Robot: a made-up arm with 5 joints.
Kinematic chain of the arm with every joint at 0, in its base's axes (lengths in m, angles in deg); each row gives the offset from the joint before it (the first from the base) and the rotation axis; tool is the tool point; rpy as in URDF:
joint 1: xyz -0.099 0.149 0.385 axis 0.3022 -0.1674 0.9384
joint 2: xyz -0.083 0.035 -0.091 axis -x
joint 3: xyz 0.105 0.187 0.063 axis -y
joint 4: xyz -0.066 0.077 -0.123 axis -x
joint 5: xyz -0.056 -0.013 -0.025 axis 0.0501 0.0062 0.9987
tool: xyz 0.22 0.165 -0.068 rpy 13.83 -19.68 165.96
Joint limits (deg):
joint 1: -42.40..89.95
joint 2: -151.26..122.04
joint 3: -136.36..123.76
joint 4: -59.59..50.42
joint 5: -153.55..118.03
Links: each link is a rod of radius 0.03 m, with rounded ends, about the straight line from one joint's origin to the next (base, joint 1, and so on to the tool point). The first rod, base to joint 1, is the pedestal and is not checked.
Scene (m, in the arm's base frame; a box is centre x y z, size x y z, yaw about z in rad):
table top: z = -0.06
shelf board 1: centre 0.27 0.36 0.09 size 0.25 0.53 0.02 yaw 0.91
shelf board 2: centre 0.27 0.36 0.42 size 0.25 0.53 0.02 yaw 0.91
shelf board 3: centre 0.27 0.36 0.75 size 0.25 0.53 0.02 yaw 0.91
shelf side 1: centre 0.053 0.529 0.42 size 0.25 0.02 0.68 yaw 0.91
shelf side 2: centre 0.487 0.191 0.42 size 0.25 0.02 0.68 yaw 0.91
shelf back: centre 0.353 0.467 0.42 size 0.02 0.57 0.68 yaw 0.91
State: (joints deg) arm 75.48 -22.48 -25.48 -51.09 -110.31
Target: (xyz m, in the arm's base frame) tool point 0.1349 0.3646 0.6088
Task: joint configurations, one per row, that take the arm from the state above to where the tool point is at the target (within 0.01 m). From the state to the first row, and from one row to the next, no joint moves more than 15 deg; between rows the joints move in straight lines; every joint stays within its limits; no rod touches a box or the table.
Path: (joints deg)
1: 69.49 -36.17 -21.55 -49.40 -104.35
2: 63.50 -49.87 -17.63 -47.71 -98.39
3: 57.51 -63.56 -13.70 -46.03 -92.43
4: 51.53 -77.25 -9.77 -44.34 -86.48
5: 45.54 -90.95 -5.84 -42.65 -80.52
6: 39.55 -104.64 -1.92 -40.96 -74.56
7: 33.56 -118.33 2.01 -39.28 -68.60
8: 27.57 -132.03 5.94 -37.59 -62.64
9: 28.36 -117.71 18.73 -43.09 -63.13
10: 29.15 -103.39 31.53 -48.59 -63.61
11: 29.93 -89.07 44.33 -54.09 -64.10
12: 30.72 -74.75 57.13 -59.59 -64.59

